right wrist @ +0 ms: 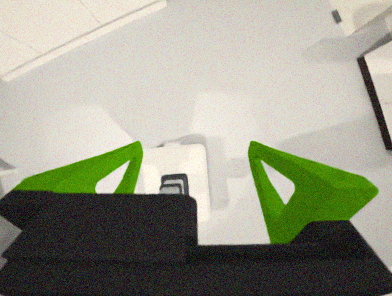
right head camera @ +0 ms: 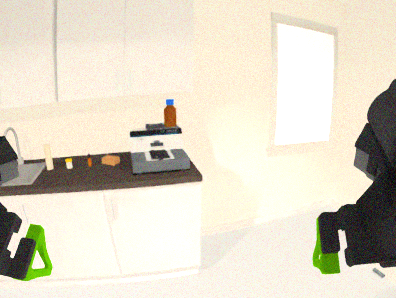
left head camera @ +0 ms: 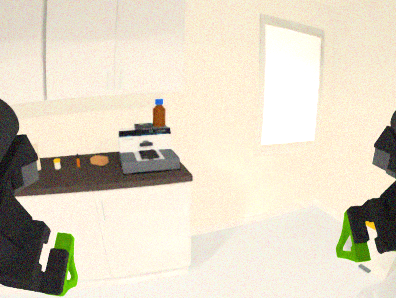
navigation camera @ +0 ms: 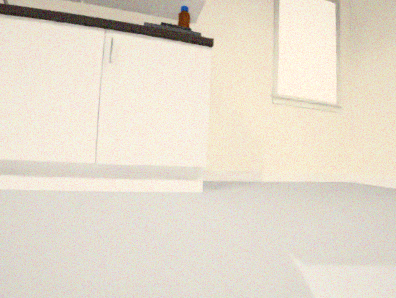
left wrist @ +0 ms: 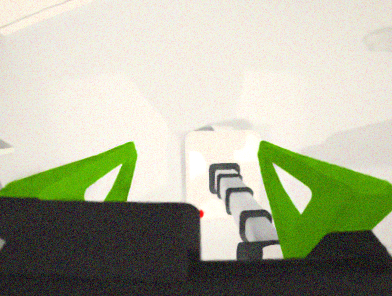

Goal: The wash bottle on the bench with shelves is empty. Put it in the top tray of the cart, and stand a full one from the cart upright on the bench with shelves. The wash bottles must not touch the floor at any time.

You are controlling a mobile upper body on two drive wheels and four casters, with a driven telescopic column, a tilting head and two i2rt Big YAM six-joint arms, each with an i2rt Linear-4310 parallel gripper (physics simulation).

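Places are measured from the left arm's base along level axes (x right, y ahead, z up), in millimetres.
Pixels of known places: left gripper, fingertip midpoint: (right head camera: 24, 265) (left head camera: 43, 276) (left wrist: 197, 148); right gripper, fingertip midpoint: (right wrist: 195, 147) (right head camera: 344, 259) (left head camera: 363, 249).
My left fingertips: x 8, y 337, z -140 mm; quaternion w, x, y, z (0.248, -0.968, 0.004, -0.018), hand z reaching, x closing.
Note:
Behind a point stands the place of what it marks.
No wash bottle, cart or bench with shelves can be made out in these views. My left gripper (left head camera: 70, 265) (right head camera: 39, 252) (left wrist: 197, 148) {y 337, x 8, z -140 mm} is open and empty at the lower left of both head views. My right gripper (left head camera: 352, 237) {y 351, x 453, z -127 mm} (right head camera: 326, 245) (right wrist: 195, 147) {y 351, x 453, z -127 mm} is open and empty at the lower right of the head views. Both hang in the air, with pale floor and part of my base below them in the wrist views.
A dark counter (left head camera: 107, 181) {y 1448, x -225, z -500 mm} (right head camera: 112, 183) {y 1414, x -243, z -501 mm} bears a grey instrument (left head camera: 150, 162) {y 1593, x 19, z -433 mm} (right head camera: 160, 162) {y 1593, x 20, z -433 mm} with a brown blue-capped bottle (left head camera: 159, 115) {y 1835, x 59, z -193 mm} (right head camera: 170, 115) {y 1834, x 60, z -192 mm} (navigation camera: 184, 20) {y 1835, x 61, z -217 mm} above it. A sink (right head camera: 25, 174) {y 1638, x -1111, z -575 mm} is at the left. A dark-edged white surface (right wrist: 375, 105) {y 538, x 2110, z -1383 mm} shows at the right.

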